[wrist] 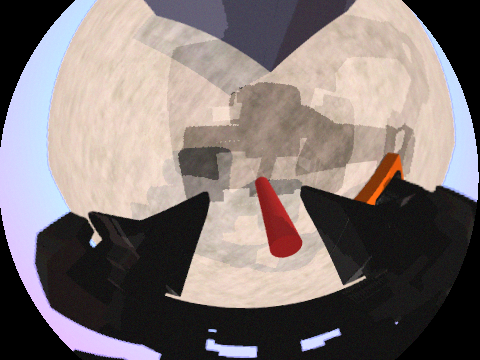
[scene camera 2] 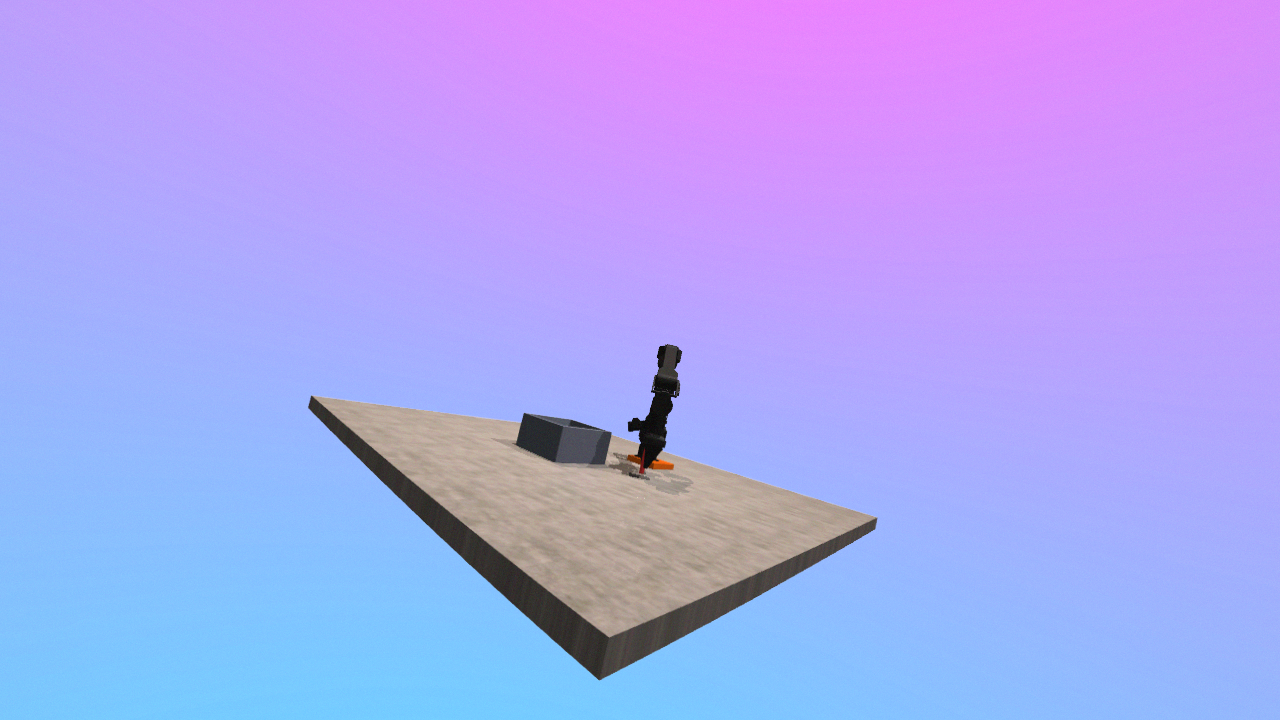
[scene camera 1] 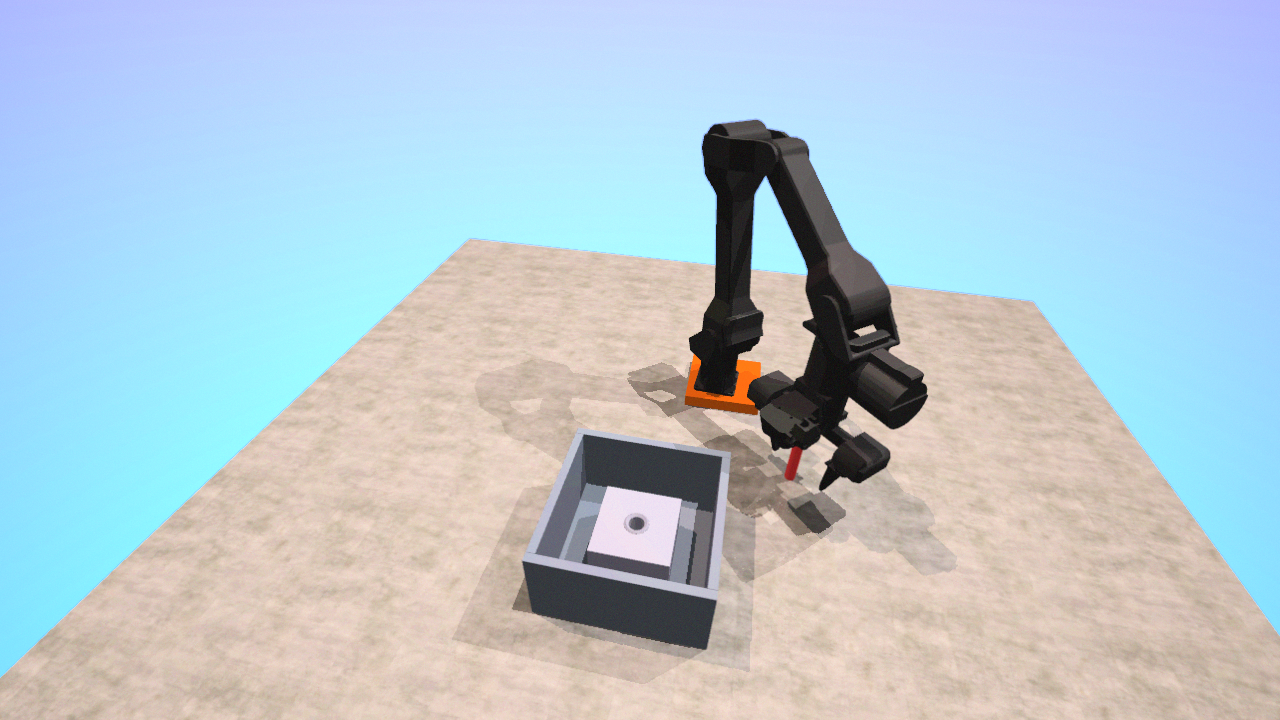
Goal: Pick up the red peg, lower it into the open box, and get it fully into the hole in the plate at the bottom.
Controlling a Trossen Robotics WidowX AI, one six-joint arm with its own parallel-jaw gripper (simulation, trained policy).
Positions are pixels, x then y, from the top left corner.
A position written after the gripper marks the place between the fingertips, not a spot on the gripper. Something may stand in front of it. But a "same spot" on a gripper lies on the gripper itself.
gripper: wrist; scene camera 2 643,466; scene camera 1
same spot on gripper: (scene camera 1: 831,474) = (wrist: 160,215)
